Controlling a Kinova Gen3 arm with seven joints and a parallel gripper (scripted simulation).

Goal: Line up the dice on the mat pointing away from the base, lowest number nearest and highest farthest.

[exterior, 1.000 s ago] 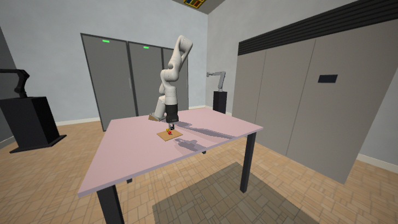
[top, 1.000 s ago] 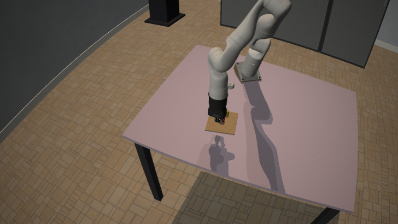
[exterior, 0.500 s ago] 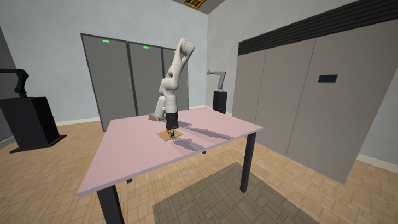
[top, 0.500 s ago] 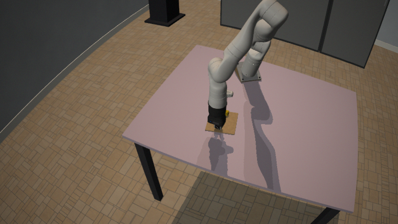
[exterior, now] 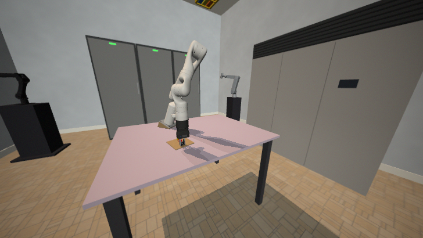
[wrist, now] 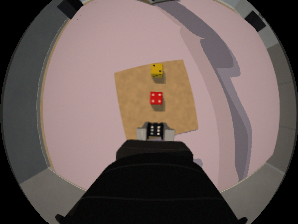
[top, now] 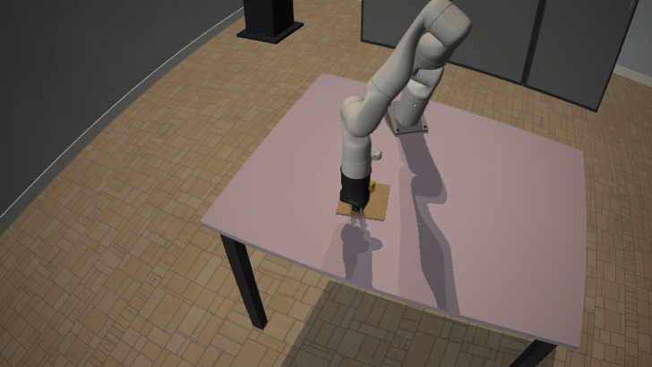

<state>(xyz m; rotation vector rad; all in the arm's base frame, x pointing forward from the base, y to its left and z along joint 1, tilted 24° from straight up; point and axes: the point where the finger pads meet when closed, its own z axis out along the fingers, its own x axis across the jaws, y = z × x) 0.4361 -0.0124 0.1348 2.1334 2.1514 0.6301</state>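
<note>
My hand is 1 cm above the black die. Also, from my hand: yellow die (10 cm behind, 1 cm to the right, 1 cm below); square mat (5 cm behind, 3 cm below); red die (5 cm behind, 1 cm below).
</note>
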